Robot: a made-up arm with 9 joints. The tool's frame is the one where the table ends.
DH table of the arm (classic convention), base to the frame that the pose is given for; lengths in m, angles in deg. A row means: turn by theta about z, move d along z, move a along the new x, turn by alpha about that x. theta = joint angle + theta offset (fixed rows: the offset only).
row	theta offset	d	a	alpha
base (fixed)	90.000	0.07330	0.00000	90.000
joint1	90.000	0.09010	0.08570	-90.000
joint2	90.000	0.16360	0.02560	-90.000
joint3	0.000	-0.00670	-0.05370	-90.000
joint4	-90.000	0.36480	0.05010	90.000
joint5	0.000	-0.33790	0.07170	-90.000
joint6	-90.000	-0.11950	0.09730	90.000
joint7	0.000	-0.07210	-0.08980	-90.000
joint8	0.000	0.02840	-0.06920	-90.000
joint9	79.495	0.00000	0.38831	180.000
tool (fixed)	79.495	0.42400	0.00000	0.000
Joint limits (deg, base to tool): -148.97..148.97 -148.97..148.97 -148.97..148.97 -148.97..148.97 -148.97..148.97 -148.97..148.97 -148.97..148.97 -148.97..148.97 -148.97..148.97
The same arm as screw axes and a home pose.
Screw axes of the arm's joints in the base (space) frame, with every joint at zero. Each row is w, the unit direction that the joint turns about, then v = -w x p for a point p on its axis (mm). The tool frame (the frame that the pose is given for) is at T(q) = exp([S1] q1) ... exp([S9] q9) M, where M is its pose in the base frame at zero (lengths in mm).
S1: w 1 0 0 v 0 73.3 0
S2: w 0 -1 0 v 159 0 -90.1
S3: w 0 0 -1 v 163.6 64.5 0
S4: w 0 1 0 v -165.7 0 118.2
S5: w 1 0 0 v 0 115.6 -201.2
S6: w 0 1 0 v -43.9 0 -219.7
S7: w 0 0 1 v 81.7 122.4 0
S8: w 0 1 0 v 28.2 0 -212.2
S9: w 0 0 -1 v -110.1 -281.4 0
M: xyz -210.6 -271.7 395.8 (mm) quaternion w x y z 1 0 0 0
Joint limits (deg, base to tool): -148.97..148.97 -148.97..148.97 -148.97..148.97 -148.97..148.97 -148.97..148.97 -148.97..148.97 -148.97..148.97 -148.97..148.97 -148.97..148.97

